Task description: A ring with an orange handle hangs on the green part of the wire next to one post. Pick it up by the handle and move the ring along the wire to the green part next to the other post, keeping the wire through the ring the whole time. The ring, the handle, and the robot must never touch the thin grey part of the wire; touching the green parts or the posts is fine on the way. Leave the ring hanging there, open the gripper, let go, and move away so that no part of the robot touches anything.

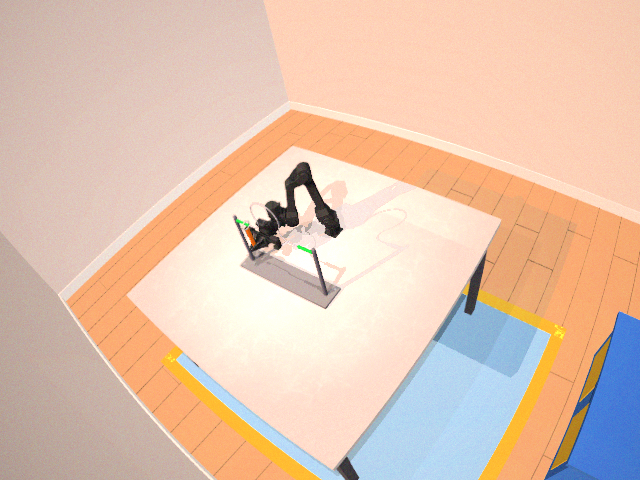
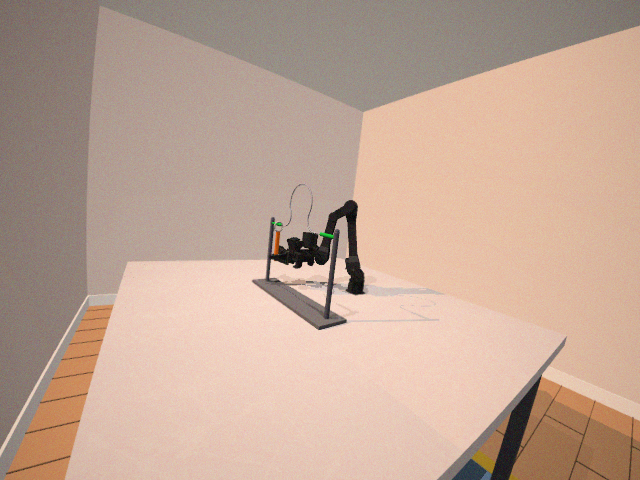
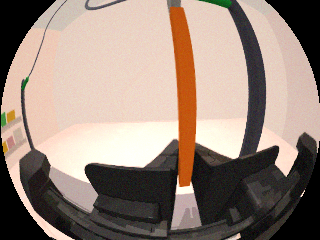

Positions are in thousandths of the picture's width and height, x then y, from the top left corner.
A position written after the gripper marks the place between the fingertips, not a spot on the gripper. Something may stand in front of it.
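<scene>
Gripper (image 1: 391,522), holding a ring. Gripper again (image 3: 564,598).
</scene>
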